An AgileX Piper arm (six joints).
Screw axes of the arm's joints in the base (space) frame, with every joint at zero. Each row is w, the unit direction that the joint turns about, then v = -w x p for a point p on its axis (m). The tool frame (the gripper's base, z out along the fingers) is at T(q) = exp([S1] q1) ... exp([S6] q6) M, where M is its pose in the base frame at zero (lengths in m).
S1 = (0, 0, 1, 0, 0, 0)
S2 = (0, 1, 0, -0.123, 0, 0)
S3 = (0, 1, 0, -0.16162, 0, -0.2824)
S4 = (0.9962, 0, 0.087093, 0, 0.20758, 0)
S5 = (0, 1, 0, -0.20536, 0, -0.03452)
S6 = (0.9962, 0, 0.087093, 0, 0.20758, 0)
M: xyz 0.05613 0 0.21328 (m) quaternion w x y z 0.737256 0 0.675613 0
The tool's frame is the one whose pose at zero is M.
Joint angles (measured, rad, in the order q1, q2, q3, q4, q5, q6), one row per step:
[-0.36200, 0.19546, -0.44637, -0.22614, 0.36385, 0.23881]
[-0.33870, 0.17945, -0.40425, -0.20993, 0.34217, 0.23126]
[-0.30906, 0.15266, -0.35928, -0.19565, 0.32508, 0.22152]
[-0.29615, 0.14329, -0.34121, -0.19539, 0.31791, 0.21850]
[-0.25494, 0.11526, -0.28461, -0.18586, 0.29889, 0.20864]
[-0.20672, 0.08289, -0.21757, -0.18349, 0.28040, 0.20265]
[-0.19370, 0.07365, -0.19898, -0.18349, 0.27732, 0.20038]
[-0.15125, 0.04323, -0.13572, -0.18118, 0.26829, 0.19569]
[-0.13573, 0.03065, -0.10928, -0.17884, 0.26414, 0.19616]
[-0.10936, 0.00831, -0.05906, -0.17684, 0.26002, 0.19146]
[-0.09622, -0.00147, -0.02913, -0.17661, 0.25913, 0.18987]
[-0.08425, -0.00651, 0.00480, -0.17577, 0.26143, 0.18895]
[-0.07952, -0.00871, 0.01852, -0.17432, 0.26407, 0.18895]
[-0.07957, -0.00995, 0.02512, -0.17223, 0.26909, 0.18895]
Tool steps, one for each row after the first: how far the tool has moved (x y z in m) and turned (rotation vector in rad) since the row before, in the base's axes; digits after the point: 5 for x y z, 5 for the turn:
[0.00203, 0.00148, -0.01089, 0.00784, 0.00300, 0.03307]
[0.00042, 0.00222, -0.01173, 0.00340, 0.00106, 0.03742]
[0.00036, 0.00071, -0.00475, -0.00247, 0.00271, 0.01440]
[0.00135, 0.00241, -0.01539, 0.00129, 0.01051, 0.04755]
[0.00146, 0.00260, -0.01874, -0.00051, 0.01739, 0.05235]
[0.00032, 0.00068, -0.00539, -0.00106, 0.00678, 0.01370]
[0.00109, 0.00228, -0.01862, 0.00147, 0.02430, 0.04484]
[0.00040, 0.00089, -0.00780, 0.00401, 0.00928, 0.01661]
[0.00074, 0.00144, -0.01527, 0.00016, 0.02420, 0.02789]
[0.00060, 0.00067, -0.00945, 0.00062, 0.01938, 0.01353]
[0.00086, 0.00056, -0.01137, 0.00278, 0.03107, 0.01179]
[0.00023, 0.00024, -0.00475, 0.00263, 0.01395, 0.00439]
[-0.00001, -0.00003, -0.00261, 0.00296, 0.01010, -0.00076]

